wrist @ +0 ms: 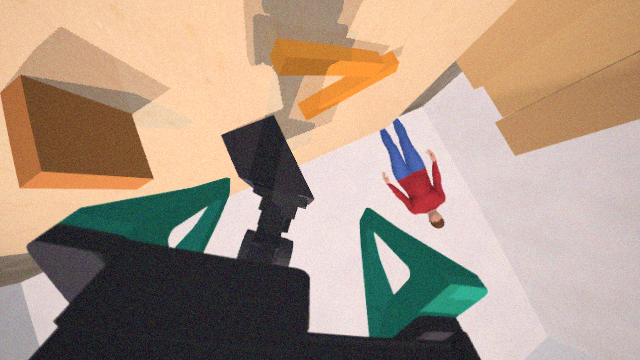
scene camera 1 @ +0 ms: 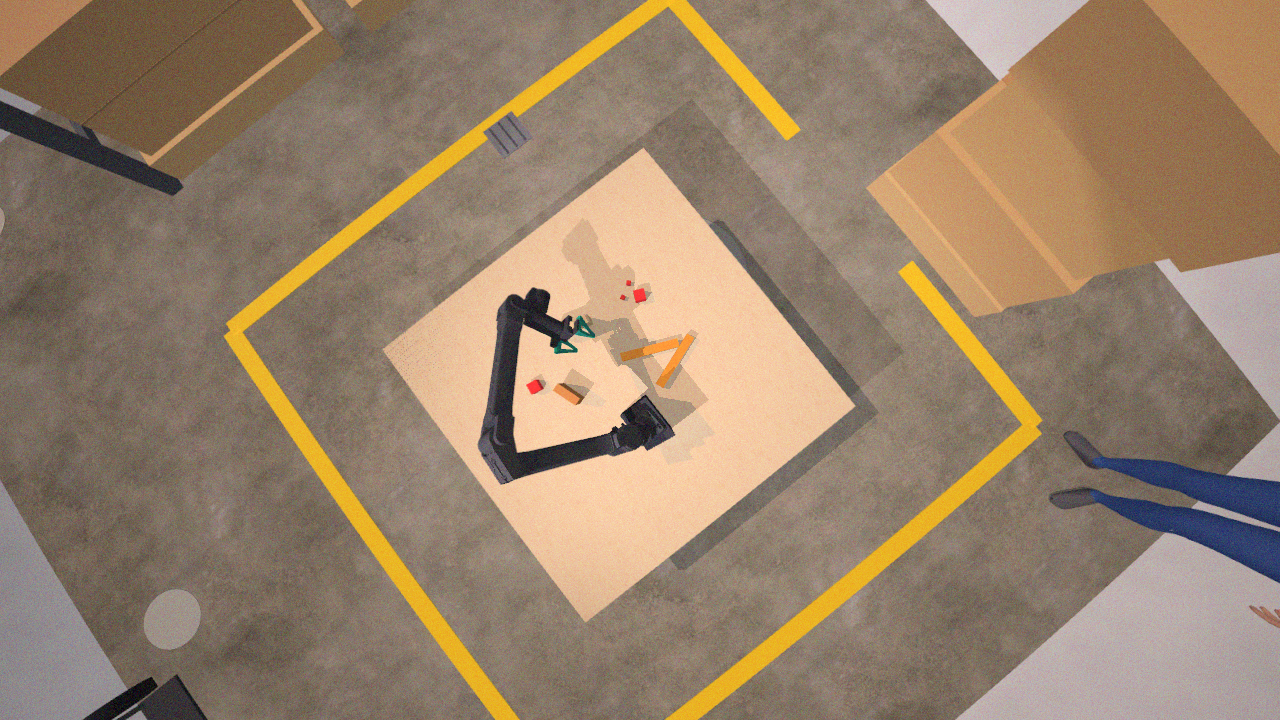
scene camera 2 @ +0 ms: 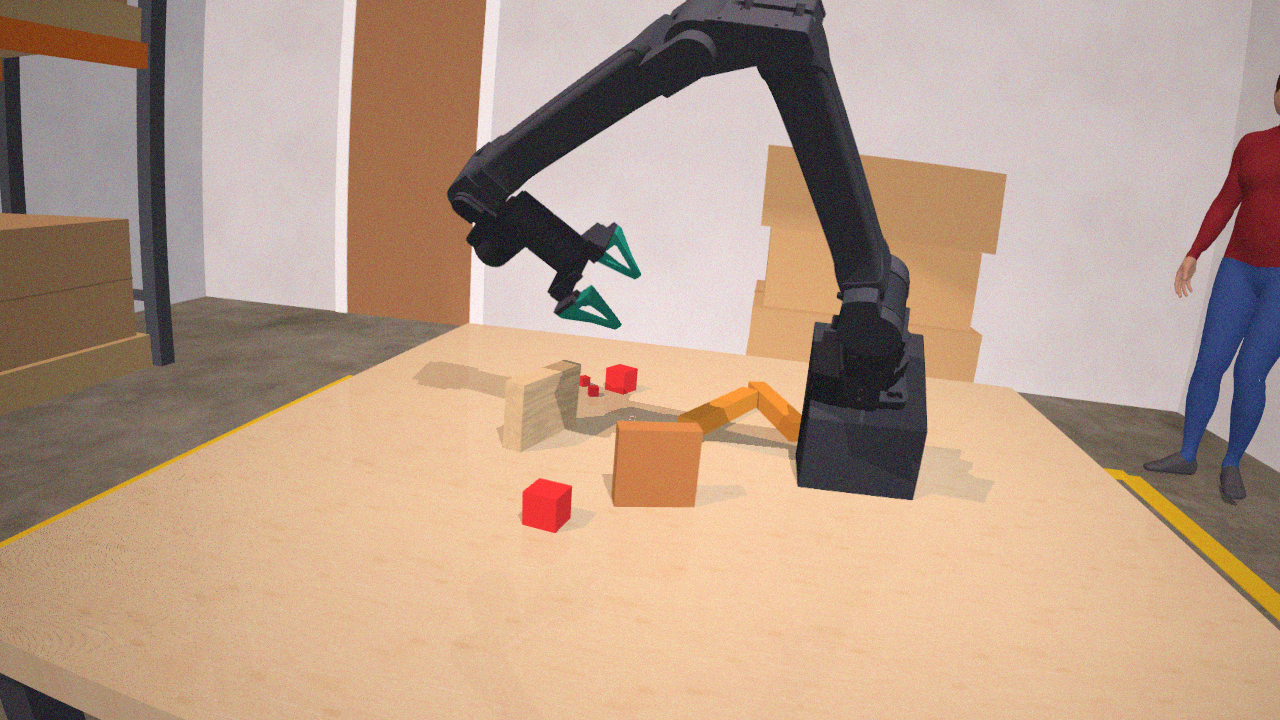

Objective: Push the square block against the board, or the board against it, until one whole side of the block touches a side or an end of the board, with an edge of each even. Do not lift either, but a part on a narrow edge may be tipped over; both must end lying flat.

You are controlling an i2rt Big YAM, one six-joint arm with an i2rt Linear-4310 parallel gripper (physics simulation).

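Places are measured from the arm's base along level axes (x ahead, y left, z up), in millimetres.
Where they show: gripper, fingertip midpoint: [wrist: 300,200] [scene camera 1: 585,343] [scene camera 2: 628,301]; arm's base at its link origin: [wrist: 282,194] [scene camera 1: 648,424] [scene camera 2: 870,368].
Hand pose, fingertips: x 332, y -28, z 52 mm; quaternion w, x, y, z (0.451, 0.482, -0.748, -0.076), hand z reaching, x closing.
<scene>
Things, the pixels of their top centre, and the offset from my fingertips.
- orange-brown square block at its top centre: [scene camera 2: 659,426] [wrist: 99,182] [scene camera 1: 566,394] dy +177, dx -68, dz -110 mm
- pale wood board at its top centre: [scene camera 2: 544,370] dy +5, dx +111, dz -109 mm
- orange V-shaped piece at its top centre: [scene camera 2: 777,400] [wrist: 350,93] [scene camera 1: 675,360] dy -195, dx -237, dz -175 mm
The orange-brown square block [scene camera 1: 567,394] [scene camera 2: 657,465] [wrist: 85,132] stands upright on a narrow edge. The pale wood board [scene camera 2: 541,407] also stands on a narrow edge, behind and left of the block in scene camera 2, with a gap between them. In scene camera 1 the board is mostly hidden by the gripper, and it does not show in the wrist view. My gripper [scene camera 1: 583,342] [scene camera 2: 629,300] [wrist: 300,200] is open and empty. It hangs well above the table, over the area of the board, and touches neither part.
A red cube [scene camera 1: 535,386] [scene camera 2: 546,505] lies near the block. Another red cube [scene camera 1: 639,294] [scene camera 2: 621,377] lies farther back beside two tiny red cubes. An orange V-shaped piece [scene camera 1: 677,358] [scene camera 2: 725,407] [wrist: 345,86] lies near the arm's base [scene camera 2: 859,447].
</scene>
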